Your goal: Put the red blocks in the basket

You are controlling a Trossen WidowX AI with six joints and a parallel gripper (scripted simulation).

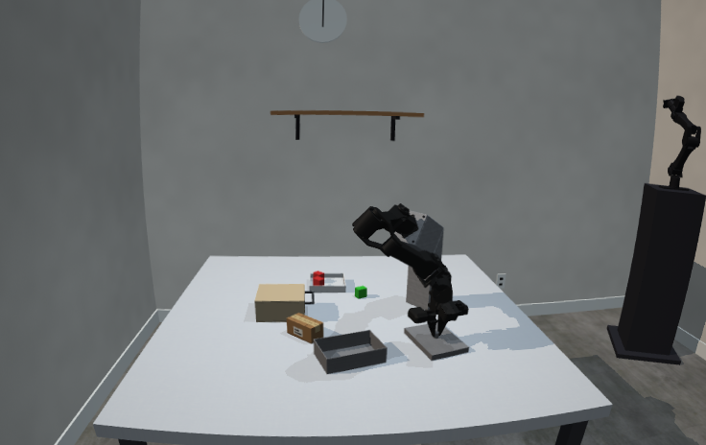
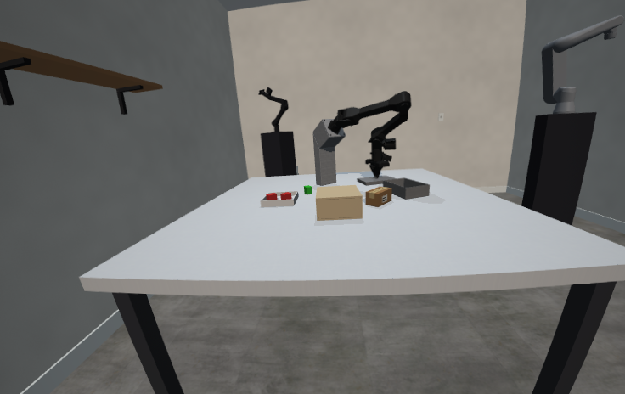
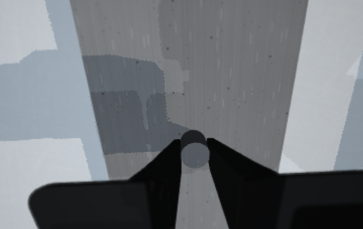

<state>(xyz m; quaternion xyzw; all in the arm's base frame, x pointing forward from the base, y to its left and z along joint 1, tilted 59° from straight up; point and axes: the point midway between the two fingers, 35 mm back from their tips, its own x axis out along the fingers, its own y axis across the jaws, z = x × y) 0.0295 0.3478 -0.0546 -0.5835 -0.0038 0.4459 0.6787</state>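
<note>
Right now the cardboard box is 400 mm ahead of my hand, 120 mm to the left of it and 20 mm below it. The rest, counted from my hand: knobbed lid (40 mm below); then dark grey box (210 mm ahead, 190 mm to the left, 50 mm below); then shallow basket (510 mm ahead, 300 mm to the right, 50 mm below).
</note>
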